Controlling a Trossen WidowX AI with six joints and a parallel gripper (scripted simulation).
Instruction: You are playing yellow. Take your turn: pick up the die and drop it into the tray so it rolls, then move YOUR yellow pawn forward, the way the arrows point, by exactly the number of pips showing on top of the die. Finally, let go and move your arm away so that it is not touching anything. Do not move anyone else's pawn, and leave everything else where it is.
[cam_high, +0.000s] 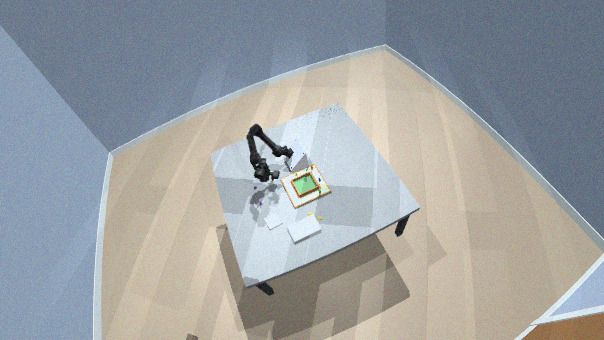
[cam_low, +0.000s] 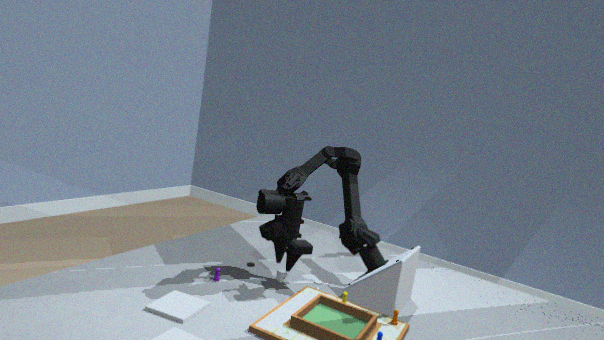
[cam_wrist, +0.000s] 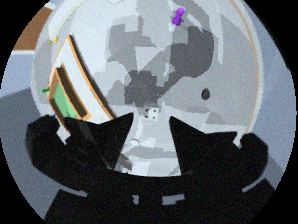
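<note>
Now: gripper tip 3 cm above the white die. The rest, counted from my gripper tip: dark disc 4 cm behind, 12 cm to the right, 4 cm below; then yellow pawn 5 cm ahead, 20 cm to the left, 1 cm below; then purple pawn 12 cm ahead, 14 cm to the right, 2 cm below.
</note>
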